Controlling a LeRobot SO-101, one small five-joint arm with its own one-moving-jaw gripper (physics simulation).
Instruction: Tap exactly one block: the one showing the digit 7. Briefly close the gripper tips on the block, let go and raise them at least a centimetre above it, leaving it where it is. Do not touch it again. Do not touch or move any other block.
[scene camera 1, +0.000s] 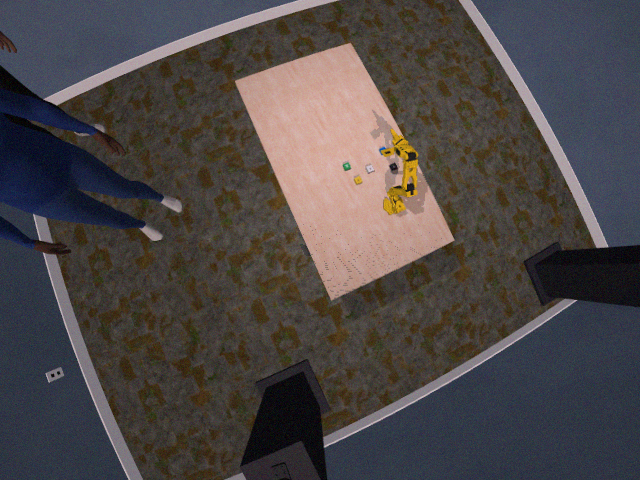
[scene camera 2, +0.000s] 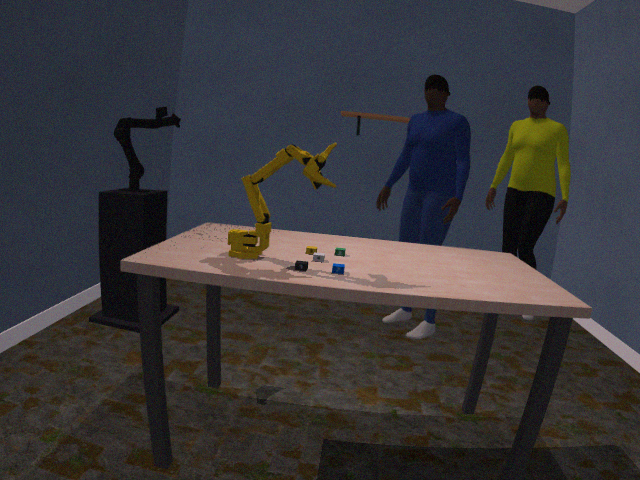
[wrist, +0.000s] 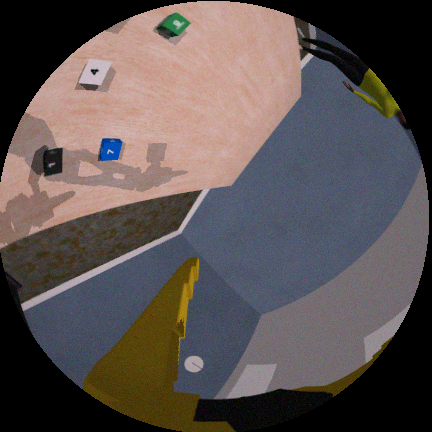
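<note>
The blue block shows the digit 7 in the wrist view and sits flat on the table. My gripper is wide open and empty, raised high above the table, with its jaws pointing outward; in the wrist view one jaw stands at the lower middle and part of the other shows at the lower right edge. The black block reads 1 and lies near the blue one. The white block reads 4.
A green block has a digit that I cannot read surely. A yellow block lies beside the white and green ones. The wooden table carries the arm's base, near one long edge.
</note>
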